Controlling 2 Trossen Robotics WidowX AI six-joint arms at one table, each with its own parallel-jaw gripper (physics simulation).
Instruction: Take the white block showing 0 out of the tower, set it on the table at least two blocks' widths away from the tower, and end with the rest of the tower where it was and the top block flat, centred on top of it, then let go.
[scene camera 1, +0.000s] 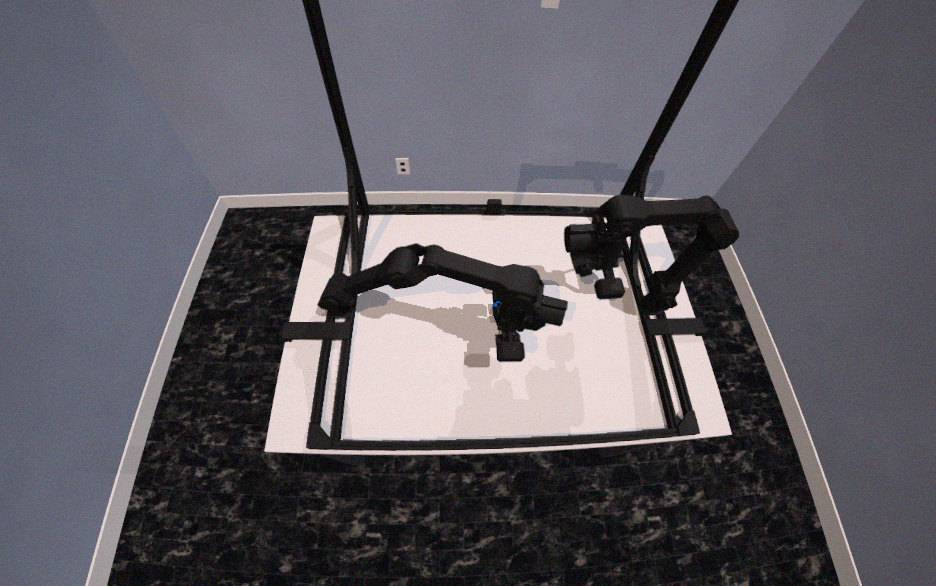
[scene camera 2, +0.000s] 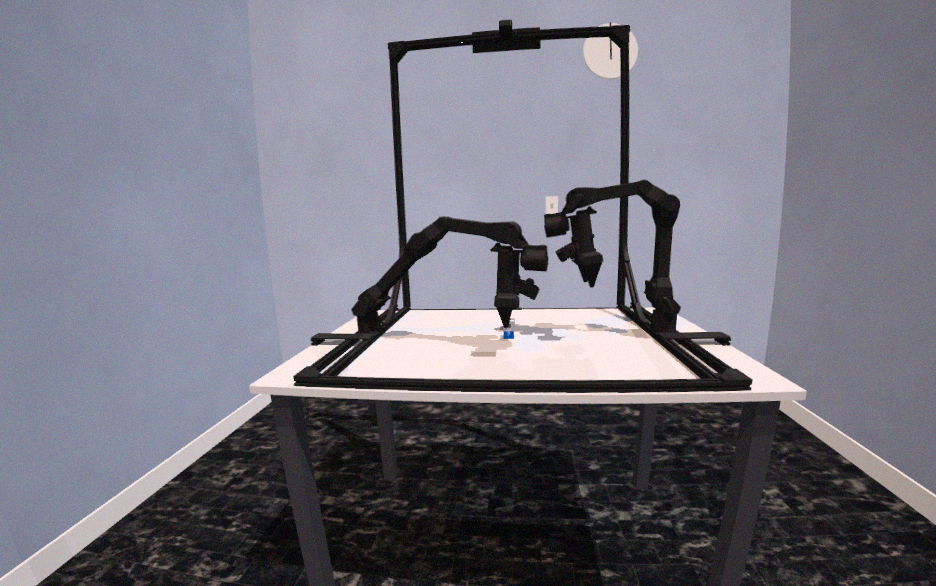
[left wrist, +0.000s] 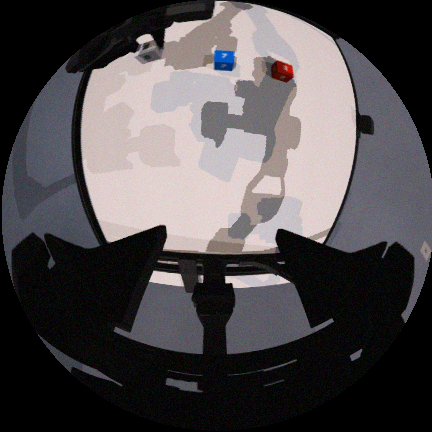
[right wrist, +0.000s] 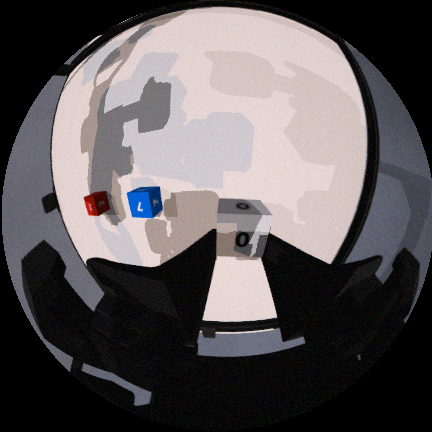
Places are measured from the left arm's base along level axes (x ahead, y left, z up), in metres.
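Pixels of known places: left gripper, between the fingertips: (scene camera 1: 596, 280) (scene camera 2: 588, 284) (left wrist: 222, 232); right gripper, between the fingertips: (scene camera 1: 501, 337) (scene camera 2: 505, 325) (left wrist: 151, 48) (right wrist: 238, 234); left arm's base, origin of its link: (scene camera 1: 651, 305) (scene camera 2: 663, 329) (left wrist: 213, 267); right arm's base, origin of its link: (scene camera 1: 340, 307) (scene camera 2: 368, 330).
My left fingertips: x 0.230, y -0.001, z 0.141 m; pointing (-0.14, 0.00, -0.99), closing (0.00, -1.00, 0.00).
Note:
Ahead of a thing's pixels: the offset from my left fingertips to its top centre. "*": to the spot under its first point. Level surfaces: height alone.
The blue block showing 7 @(0.238 m ahead, 0.004 m left, 0.131 m down) (scene camera 1: 496, 303) (scene camera 2: 508, 334) (left wrist: 224, 60) (right wrist: 144, 204) sits flat on the table with nothing on it. My right gripper (scene camera 2: 505, 325) (right wrist: 238, 234) is shut on the white block showing 0 @(0.235 m ahead, 0.114 m left, 0.074 m down) (left wrist: 148, 51) (right wrist: 243, 220), which is apart from the blue block; its height above the table is hard to tell. The red block @(0.240 m ahead, 0.103 m right, 0.131 m down) (left wrist: 282, 71) (right wrist: 96, 203) sits on the table on the blue block's other side, a gap away. My left gripper (scene camera 2: 590, 283) (left wrist: 222, 232) is open and empty, high above the table. Both sets of fingertips are hidden in scene camera 1.
The white table @(0.160 m down) (scene camera 1: 414, 407) (scene camera 2: 428, 369) carries a black frame, with its front bar @(* 0.231 m ahead, 0.371 m left, 0.146 m down) (scene camera 1: 511, 443) (scene camera 2: 524, 383) along the near edge and uprights at both sides. The right arm reaches over the table's middle, close above the blocks. The left arm hangs over the right part.

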